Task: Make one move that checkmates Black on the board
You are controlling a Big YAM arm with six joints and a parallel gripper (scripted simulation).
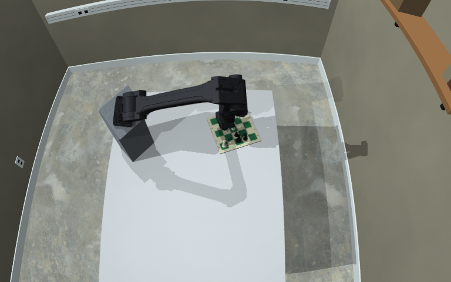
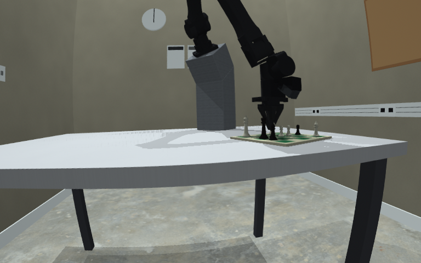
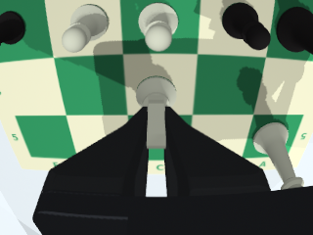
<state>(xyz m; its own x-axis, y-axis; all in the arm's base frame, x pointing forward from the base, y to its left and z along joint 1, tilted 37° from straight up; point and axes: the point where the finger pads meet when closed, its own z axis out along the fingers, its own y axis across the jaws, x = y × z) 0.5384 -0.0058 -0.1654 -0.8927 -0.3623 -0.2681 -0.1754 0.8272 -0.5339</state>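
Right now my hand is 1 cm short of the white chess piece and 1 cm above it. The rest, counted from my hand: black king (6 cm to the right, 6 cm ahead, 1 cm above); black bishop (9 cm ahead, 6 cm to the right); green-and-cream chessboard (5 cm ahead, 3 cm below, 1 cm to the left).
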